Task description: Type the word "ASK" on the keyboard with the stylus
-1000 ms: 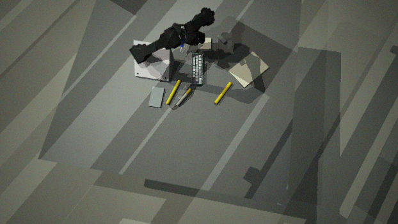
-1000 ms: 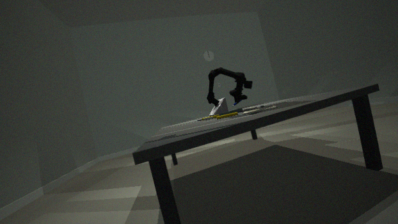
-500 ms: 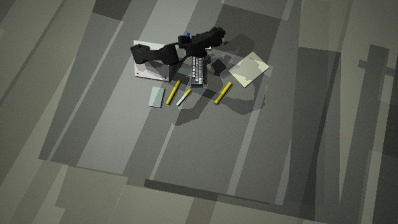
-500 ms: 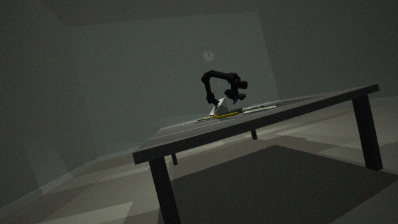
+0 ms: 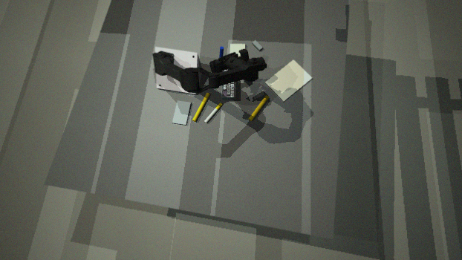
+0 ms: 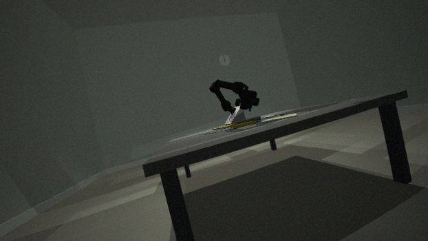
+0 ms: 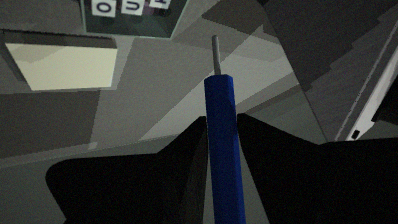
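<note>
Now: the thin grey stylus tip 4 cm below my gripper tip and 1 cm to the right of it. Round my gripper tip: cream note (12 cm to the left, 11 cm below, 5 cm ahead); then blue stylus (1 cm below); then grey eraser (18 cm to the left, 14 cm ahead, 11 cm below).
</note>
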